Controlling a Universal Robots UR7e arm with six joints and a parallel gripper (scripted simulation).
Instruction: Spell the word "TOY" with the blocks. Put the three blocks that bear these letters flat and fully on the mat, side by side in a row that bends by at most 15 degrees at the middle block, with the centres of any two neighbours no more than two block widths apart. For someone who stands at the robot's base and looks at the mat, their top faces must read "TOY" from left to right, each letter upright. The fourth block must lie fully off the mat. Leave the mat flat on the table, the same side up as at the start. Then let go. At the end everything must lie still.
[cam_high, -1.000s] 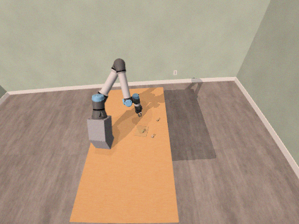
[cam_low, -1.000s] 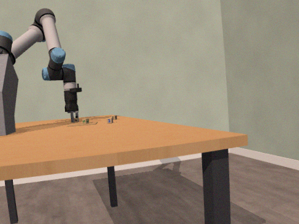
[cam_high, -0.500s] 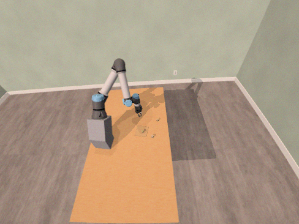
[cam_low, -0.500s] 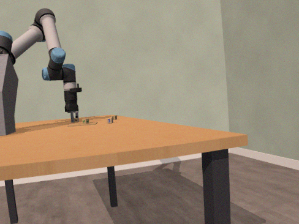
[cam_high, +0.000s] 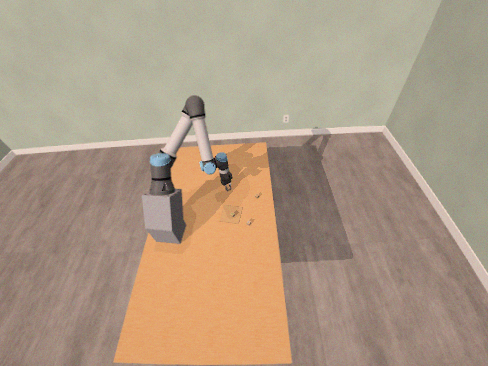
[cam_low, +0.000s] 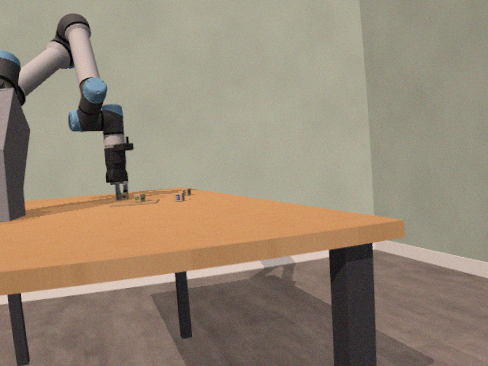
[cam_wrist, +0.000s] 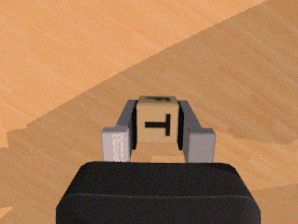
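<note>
The tan mat is 220 mm to the right of my hand, 60 mm ahead of it and 20 mm below it. The rest, counted from my hand: O block 240 mm to the right, 80 mm ahead; Y block 290 mm to the right, 200 mm ahead, 10 mm below; T block 10 mm below.
</note>
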